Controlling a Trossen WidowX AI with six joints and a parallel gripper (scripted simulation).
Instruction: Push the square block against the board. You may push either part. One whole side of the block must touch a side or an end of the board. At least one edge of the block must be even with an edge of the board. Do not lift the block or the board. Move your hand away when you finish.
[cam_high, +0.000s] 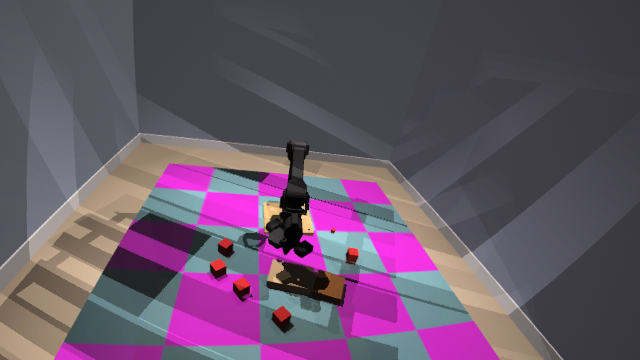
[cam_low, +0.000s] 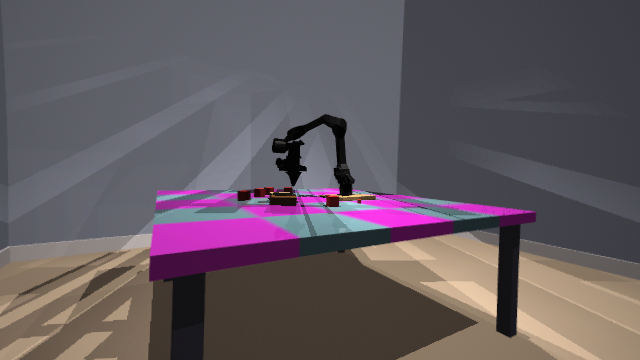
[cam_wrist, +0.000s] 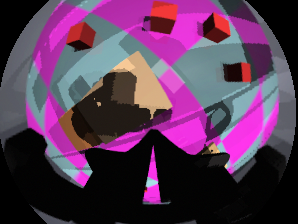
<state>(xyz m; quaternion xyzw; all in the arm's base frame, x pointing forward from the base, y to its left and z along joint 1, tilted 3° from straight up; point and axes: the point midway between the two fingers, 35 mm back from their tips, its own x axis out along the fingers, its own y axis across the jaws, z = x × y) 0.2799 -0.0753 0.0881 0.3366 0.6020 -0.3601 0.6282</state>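
Right now my gripper tip is 7 cm short of the tan board, 5 cm above it and 1 cm to the right of it. Round my gripper tip: square block: 13 cm to the left, 13 cm ahead, 5 cm below.
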